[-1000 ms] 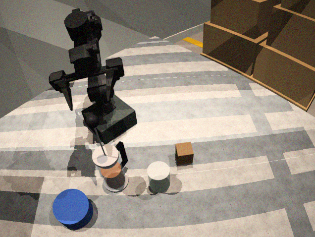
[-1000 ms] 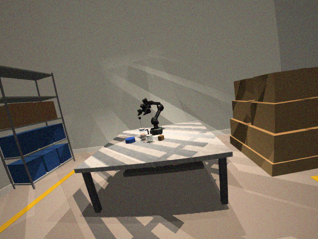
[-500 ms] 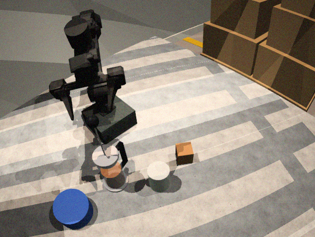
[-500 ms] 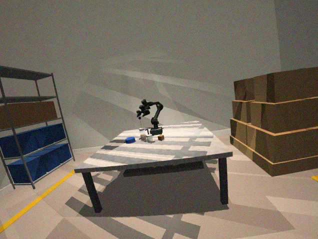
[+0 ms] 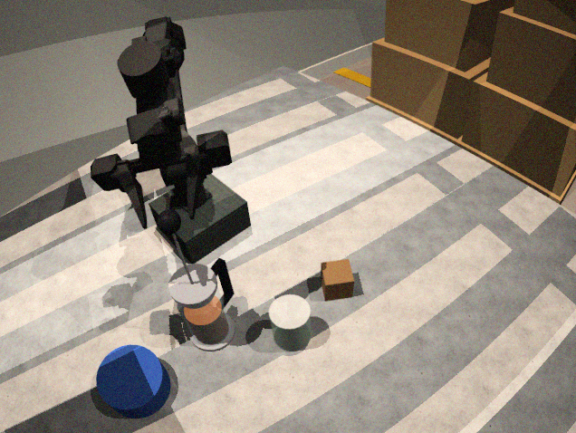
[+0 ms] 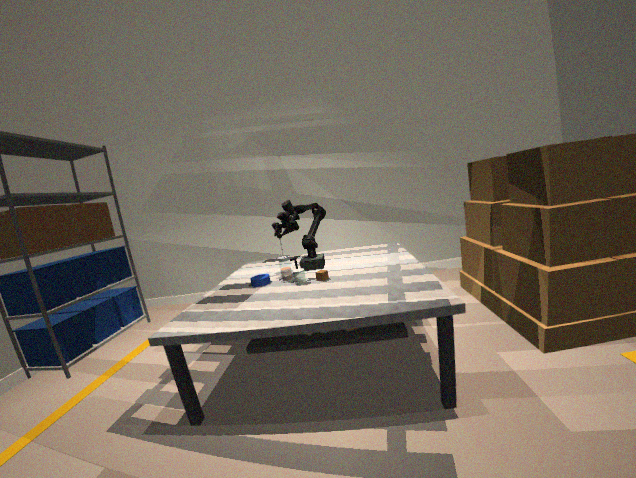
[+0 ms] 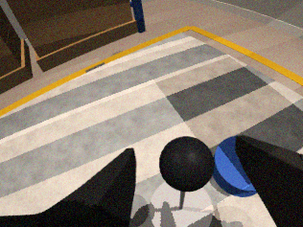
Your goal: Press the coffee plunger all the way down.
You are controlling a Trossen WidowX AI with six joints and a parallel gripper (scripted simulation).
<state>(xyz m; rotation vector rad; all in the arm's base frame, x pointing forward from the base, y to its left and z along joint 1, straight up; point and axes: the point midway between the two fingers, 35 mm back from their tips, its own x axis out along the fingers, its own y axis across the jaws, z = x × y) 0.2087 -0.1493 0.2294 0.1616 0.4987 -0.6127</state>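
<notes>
Right now my gripper tip is 10 mm past the coffee press, 20 mm to the right of it and 140 mm above it. From my gripper tip the other things lie so: blue disc (20 mm behind, 160 mm to the right, 260 mm below).
</notes>
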